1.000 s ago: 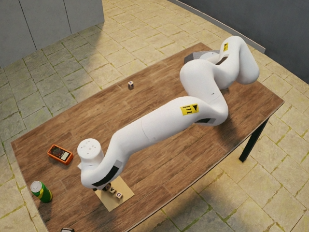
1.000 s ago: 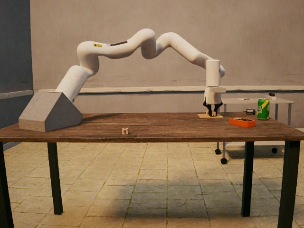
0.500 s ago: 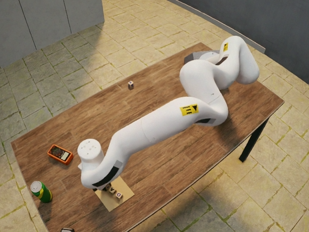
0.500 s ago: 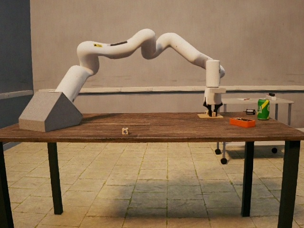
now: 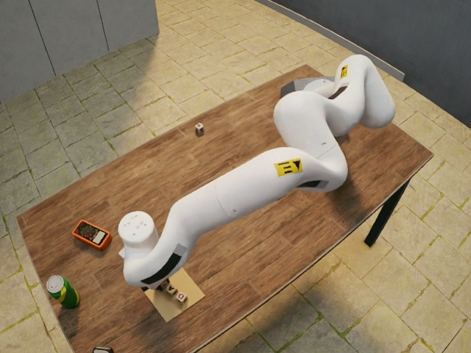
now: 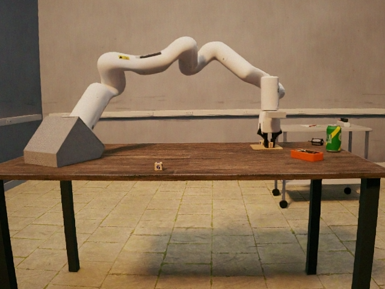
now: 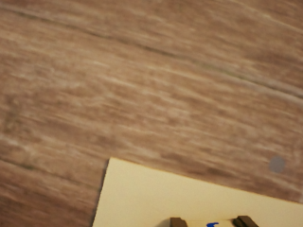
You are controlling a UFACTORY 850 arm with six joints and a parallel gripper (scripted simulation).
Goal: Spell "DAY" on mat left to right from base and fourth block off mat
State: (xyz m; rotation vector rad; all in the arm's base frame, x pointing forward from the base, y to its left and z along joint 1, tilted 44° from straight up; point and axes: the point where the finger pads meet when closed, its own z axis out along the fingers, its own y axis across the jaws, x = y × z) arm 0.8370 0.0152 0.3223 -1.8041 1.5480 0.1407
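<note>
Right now my hand is 1 cm past the tan mat, 4 cm to the right of it and 2 cm above it. From my hand the other things lie so: dark object (25 cm ahead, 10 cm to the left, 1 cm below).
</note>
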